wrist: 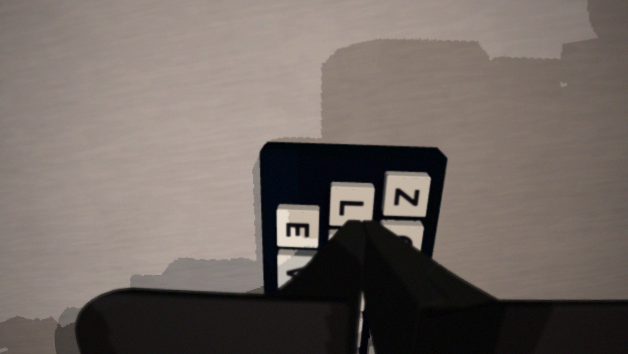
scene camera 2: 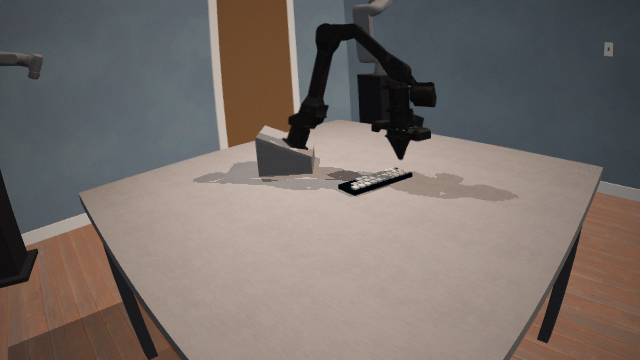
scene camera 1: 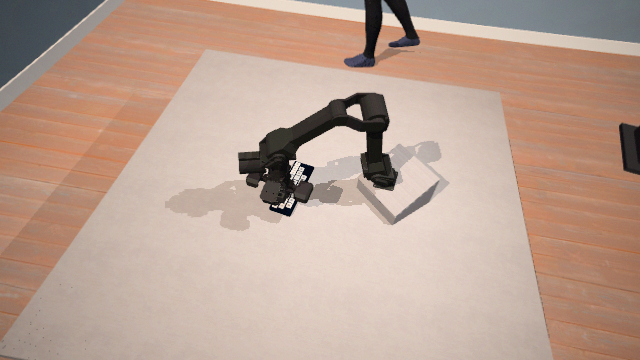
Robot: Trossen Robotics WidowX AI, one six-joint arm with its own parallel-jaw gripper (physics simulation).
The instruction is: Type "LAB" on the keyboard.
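Pixels of known places: gripper, between the fingertips: (wrist: 360, 234) (scene camera 2: 400, 159); arm's base, origin of its link: (scene camera 2: 294, 144) (scene camera 1: 385, 179).
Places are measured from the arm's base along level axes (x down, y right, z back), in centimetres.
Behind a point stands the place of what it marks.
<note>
The dark keyboard (scene camera 1: 301, 171) @[z -27.2, x 5.9, y -3.8 cm] (scene camera 2: 346, 188) @[z -27.8, x 6.4, y -0.2 cm] (wrist: 310, 162) @[z -25.1, x 6.2, y -20.5 cm] with white letter keys lies flat on the table, partly hidden under the arm in scene camera 1 and behind the fingers in the wrist view. My gripper (scene camera 2: 400, 158) @[z -26.8, x 2.7, y -19.6 cm] (wrist: 360, 234) @[z -26.8, x 2.7, y -19.6 cm] is shut and empty, pointing down, its tips a little above the keyboard's far end in scene camera 2. In the wrist view the tips overlap the lower edge of the L key (wrist: 351, 205) @[z -26.7, x 5.7, y -19.1 cm]. The E key (wrist: 298, 227) @[z -24.8, x 5.7, y -18.0 cm] and Z key (wrist: 407, 195) @[z -28.7, x 5.7, y -19.7 cm] show beside it. The A and B keys cannot be made out.
The arm's grey wedge-shaped base block (scene camera 1: 412, 182) @[z 7.9, x -2.1, y 0.7 cm] (scene camera 2: 285, 160) @[z -4.4, x 3.0, y 5.6 cm] stands on the table (scene camera 1: 280, 300) @[z -13.8, x 7.4, y -45.2 cm] (scene camera 2: 300, 260) @[z -51.1, x 7.5, y 25.4 cm] beside the keyboard. A person's legs (scene camera 1: 373, 30) show beyond the table's far edge. Another grey robot arm (scene camera 2: 22, 59) shows at the left of scene camera 2.
</note>
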